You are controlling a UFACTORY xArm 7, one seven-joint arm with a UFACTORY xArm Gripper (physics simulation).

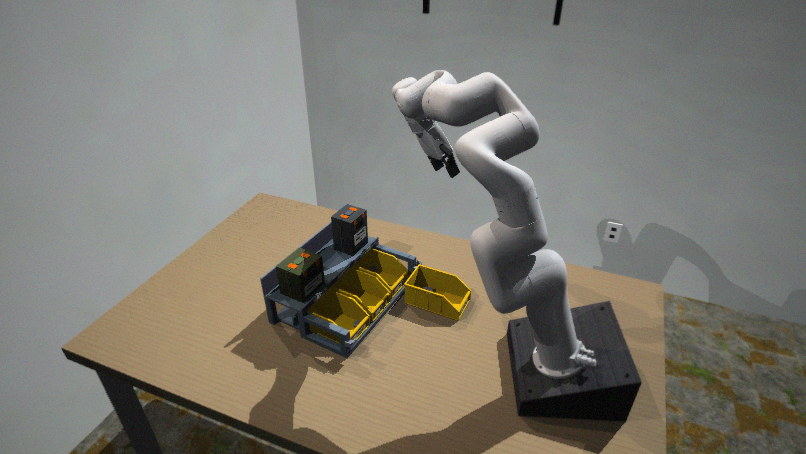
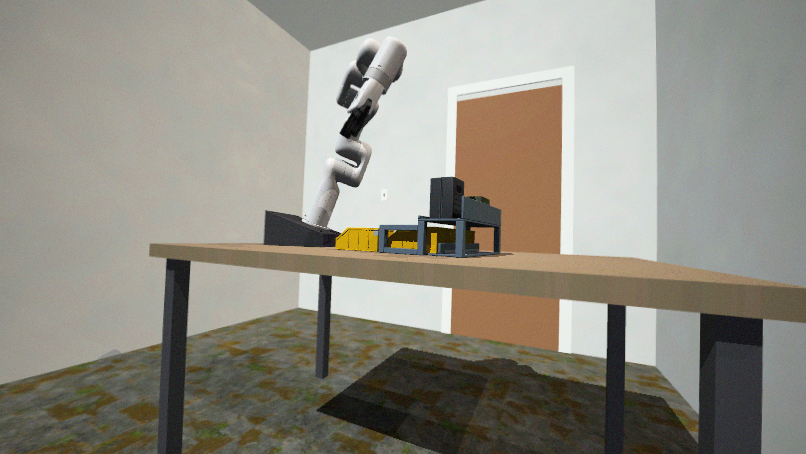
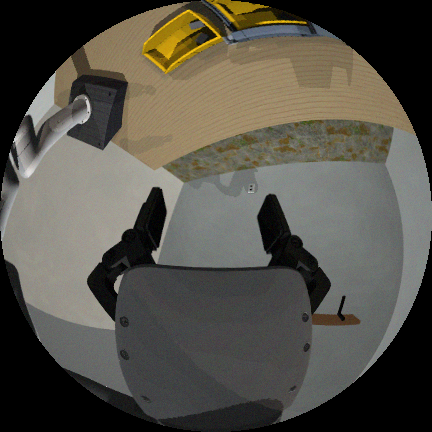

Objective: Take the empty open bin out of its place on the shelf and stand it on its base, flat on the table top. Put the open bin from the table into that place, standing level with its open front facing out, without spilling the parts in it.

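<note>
My gripper is open and empty, high above the table and tilted. A yellow open bin stands upright on the table beside the shelf's end, with small dark parts inside. The blue-grey shelf holds a row of yellow bins: a near one, a middle one and a far one, closest to the table bin. Their insides are partly hidden, and I cannot tell surely which is empty.
A dark green box and a dark grey box stand on the shelf's upper deck, behind the bins. The arm's black base block stands on the wooden table. Walls rise beyond the table.
</note>
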